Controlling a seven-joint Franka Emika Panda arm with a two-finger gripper.
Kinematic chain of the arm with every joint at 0, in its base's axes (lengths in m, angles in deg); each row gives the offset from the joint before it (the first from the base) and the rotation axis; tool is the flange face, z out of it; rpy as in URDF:
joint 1: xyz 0 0 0.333 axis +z
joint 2: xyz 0 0 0 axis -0.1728 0.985 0
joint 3: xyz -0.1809 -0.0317 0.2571 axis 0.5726 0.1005 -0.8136
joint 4: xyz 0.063 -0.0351 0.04 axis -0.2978 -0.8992 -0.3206
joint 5: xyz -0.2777 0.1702 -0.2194 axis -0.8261 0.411 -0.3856
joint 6: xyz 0 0 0 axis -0.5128 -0.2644 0.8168
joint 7: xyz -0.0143 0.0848 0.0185 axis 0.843 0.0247 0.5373
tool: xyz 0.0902 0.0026 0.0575 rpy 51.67 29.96 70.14
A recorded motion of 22 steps. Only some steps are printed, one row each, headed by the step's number.
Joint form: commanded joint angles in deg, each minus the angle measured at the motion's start. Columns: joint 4, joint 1, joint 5, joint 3, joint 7, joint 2, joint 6.
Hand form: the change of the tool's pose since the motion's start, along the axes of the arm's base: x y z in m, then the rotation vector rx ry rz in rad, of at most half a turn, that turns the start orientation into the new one. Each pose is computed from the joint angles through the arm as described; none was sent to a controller.
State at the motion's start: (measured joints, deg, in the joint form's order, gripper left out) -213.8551 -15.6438 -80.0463 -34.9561 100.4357 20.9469 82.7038
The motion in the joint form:
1: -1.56 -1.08 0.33 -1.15 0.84 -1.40 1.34
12: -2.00 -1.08 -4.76 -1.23 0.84 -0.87 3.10
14: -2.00 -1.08 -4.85 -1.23 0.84 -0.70 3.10
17: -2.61 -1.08 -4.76 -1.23 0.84 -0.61 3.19
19: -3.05 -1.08 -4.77 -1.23 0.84 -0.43 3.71
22: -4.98 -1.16 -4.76 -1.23 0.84 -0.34 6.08
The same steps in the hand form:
1: -0.0057 0.0015 0.0003 -0.0045 -0.0196 -0.0176
12: -0.0032 -0.0040 -0.0050 -0.0842 -0.0278 0.0245
14: -0.0029 -0.0042 -0.0063 -0.0851 -0.0248 0.0254
17: -0.0049 -0.0040 -0.0117 -0.0828 -0.0143 0.0250
19: -0.0053 -0.0040 -0.0160 -0.0825 -0.0126 0.0255
22: -0.0083 -0.0043 -0.0287 -0.0820 -0.0187 0.0252

